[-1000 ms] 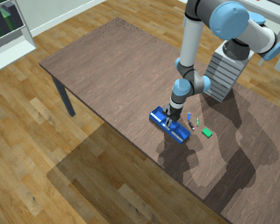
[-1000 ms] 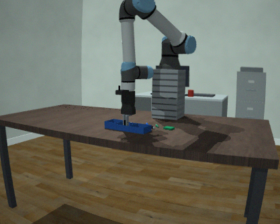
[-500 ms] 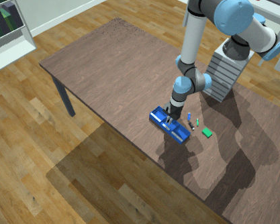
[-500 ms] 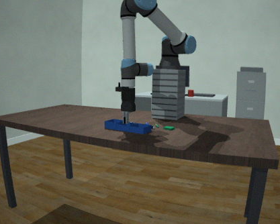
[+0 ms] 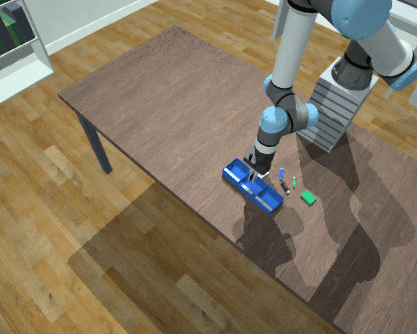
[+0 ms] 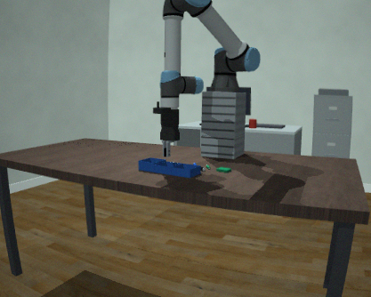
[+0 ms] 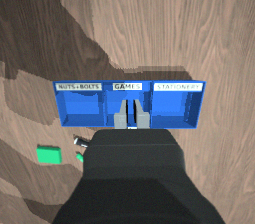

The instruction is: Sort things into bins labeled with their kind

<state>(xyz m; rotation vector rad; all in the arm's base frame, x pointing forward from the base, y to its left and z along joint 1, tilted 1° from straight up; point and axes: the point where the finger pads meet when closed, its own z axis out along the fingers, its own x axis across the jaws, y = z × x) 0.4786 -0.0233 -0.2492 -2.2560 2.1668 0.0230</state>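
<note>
My gripper is now 14 cm past the green block, 19 cm to the right of it and 8 cm above it. From my hand the other things lie so: blue cylinder: 15 cm behind, 5 cm to the left, 7 cm below; blue three-part bin: 1 cm behind, 6 cm below; black cylinder: 11 cm behind, 10 cm to the left, 7 cm below.
</note>
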